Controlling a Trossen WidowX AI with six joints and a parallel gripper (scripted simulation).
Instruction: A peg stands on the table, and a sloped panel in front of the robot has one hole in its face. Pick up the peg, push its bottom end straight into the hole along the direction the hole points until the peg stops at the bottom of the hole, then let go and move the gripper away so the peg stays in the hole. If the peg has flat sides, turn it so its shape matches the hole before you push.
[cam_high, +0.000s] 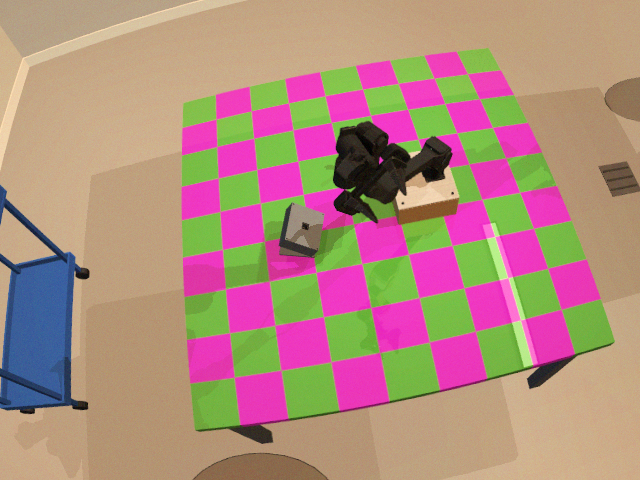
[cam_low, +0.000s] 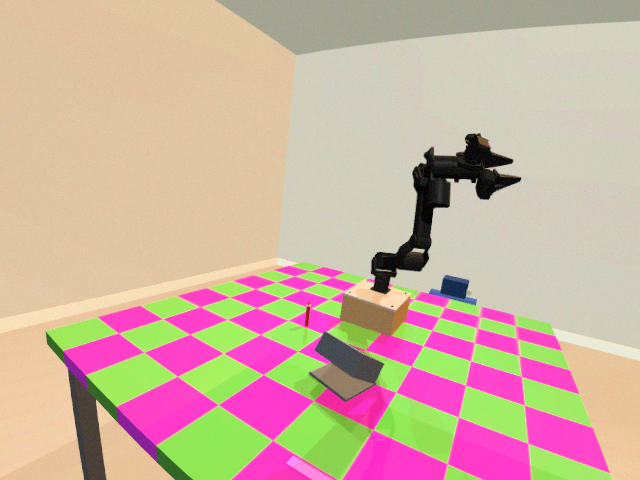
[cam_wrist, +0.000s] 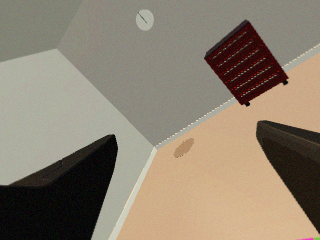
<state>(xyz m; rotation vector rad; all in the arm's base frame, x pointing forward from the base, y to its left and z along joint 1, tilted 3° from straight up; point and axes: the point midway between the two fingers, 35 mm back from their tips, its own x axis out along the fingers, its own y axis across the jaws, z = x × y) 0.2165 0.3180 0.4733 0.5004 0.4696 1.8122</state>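
My gripper tip is now 4 cm short of the red square peg, 53 cm to the left of it and 50 cm above it. Round my gripper tip: grey sloped panel: 22 cm ahead, 29 cm to the right, 50 cm below.
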